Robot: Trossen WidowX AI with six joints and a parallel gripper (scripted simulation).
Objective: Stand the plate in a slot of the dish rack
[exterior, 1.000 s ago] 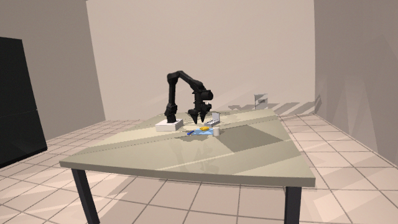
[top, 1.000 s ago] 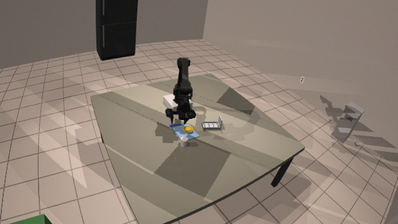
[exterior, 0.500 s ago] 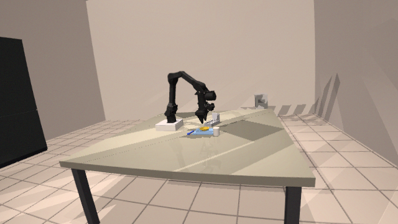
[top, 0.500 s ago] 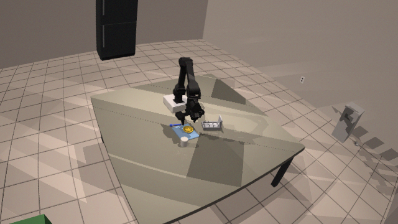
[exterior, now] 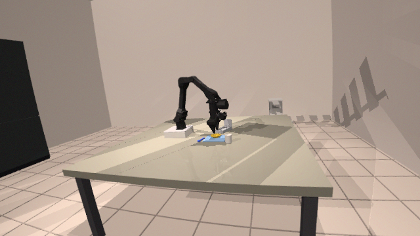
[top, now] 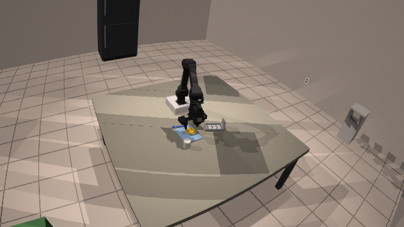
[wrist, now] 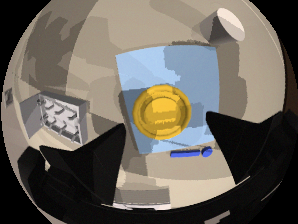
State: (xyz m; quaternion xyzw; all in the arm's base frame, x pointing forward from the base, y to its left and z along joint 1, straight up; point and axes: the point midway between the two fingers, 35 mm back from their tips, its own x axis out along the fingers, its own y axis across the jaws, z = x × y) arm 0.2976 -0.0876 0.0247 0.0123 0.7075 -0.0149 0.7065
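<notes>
My gripper tip is 30 mm above the yellow plate. From my gripper tip the other things lie so: white cup 100 mm ahead, 90 mm to the right, 20 mm below; light blue mat 20 mm to the right, 40 mm below; blue spoon 100 mm behind, 50 mm to the right, 40 mm below.
</notes>
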